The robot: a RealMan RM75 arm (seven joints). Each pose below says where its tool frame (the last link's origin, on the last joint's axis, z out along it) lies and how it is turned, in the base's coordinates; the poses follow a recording.
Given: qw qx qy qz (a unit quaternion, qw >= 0); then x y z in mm.
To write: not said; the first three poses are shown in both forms.
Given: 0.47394 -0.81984 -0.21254 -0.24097 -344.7 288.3 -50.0
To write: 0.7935 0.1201 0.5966 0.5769 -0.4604 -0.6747 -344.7 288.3 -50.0
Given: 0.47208 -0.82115 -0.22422 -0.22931 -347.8 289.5 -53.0
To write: 0.7943 0.1517 0.5883 0.5847 -0.4537 -0.6725 -347.8 289.5 -53.0
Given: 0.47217 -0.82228 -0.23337 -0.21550 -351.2 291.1 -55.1
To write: 0.7982 0.1803 0.5748 0.5873 -0.4452 -0.6759 -351.2 291.1 -55.1
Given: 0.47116 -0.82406 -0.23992 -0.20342 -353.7 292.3 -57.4
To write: 0.8021 0.2037 0.5613 0.5871 -0.4409 -0.6789 -353.7 292.3 -57.4
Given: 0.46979 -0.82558 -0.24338 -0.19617 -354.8 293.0 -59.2
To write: 0.8046 0.2175 0.5526 0.5862 -0.4401 -0.6802 -354.8 293.0 -59.2
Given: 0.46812 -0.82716 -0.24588 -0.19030 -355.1 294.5 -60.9
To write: 0.8067 0.2286 0.5450 0.5849 -0.4408 -0.6808 -355.1 294.5 -60.9
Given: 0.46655 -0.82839 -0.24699 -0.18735 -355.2 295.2 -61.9
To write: 0.8078 0.2344 0.5409 0.5840 -0.4427 -0.6804 -355.2 295.2 -61.9
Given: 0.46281 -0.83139 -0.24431 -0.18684 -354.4 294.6 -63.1
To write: 0.8108 0.2333 0.5368 0.5792 -0.4522 -0.6783 -354.4 294.6 -63.1
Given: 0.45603 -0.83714 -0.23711 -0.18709 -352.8 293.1 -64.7
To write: 0.8176 0.2264 0.5295 0.5676 -0.4716 -0.6748 -352.8 293.1 -64.7
